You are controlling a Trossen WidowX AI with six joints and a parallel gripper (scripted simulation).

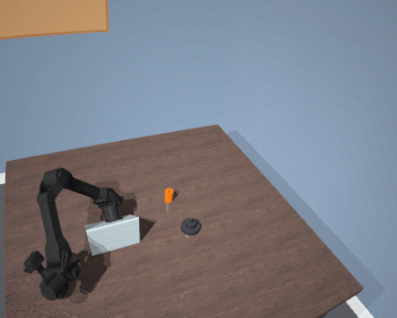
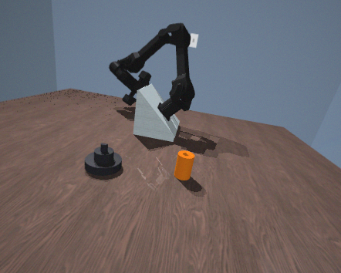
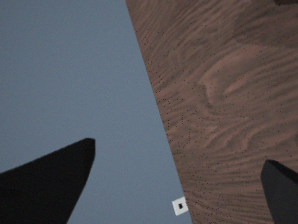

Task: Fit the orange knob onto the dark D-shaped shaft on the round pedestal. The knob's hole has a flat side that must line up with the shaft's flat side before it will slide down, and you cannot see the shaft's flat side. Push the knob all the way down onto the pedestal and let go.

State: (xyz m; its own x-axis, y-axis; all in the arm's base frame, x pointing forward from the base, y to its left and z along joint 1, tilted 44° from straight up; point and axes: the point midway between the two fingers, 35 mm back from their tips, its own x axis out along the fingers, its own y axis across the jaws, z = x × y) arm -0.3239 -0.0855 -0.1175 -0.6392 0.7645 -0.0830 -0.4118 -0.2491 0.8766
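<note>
My gripper tip is 640 mm short of the orange knob, 210 mm to the right of it and 30 mm above it. Round my gripper tip: dark round pedestal: 650 mm ahead, 10 mm to the left, 30 mm below.
</note>
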